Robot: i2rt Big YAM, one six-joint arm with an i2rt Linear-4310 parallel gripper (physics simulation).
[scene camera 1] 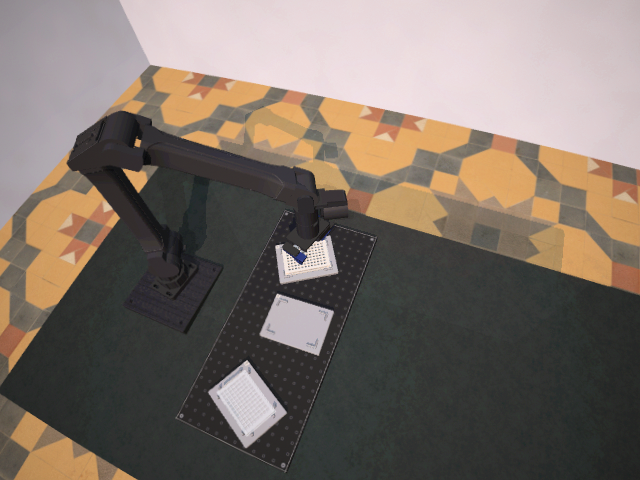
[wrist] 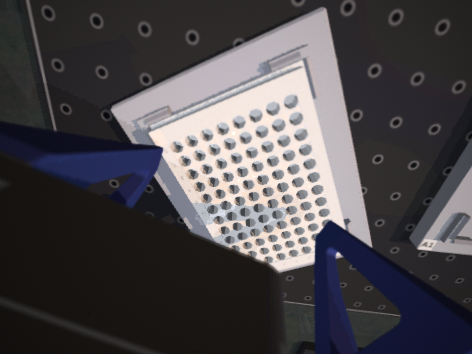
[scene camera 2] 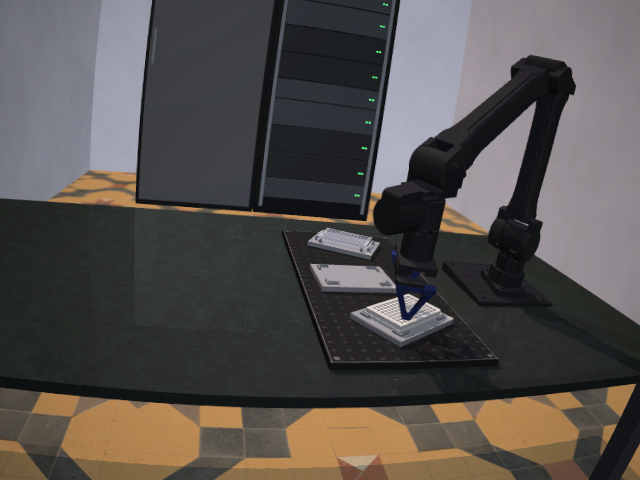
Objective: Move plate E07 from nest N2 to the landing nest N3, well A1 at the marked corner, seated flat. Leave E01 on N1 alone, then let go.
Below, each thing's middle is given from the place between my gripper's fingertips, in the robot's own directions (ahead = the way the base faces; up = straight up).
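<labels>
White nest (scene camera 1: 298,324): from my hand, 19 cm to the right, 6 cm ahead, 3 cm below.
</labels>
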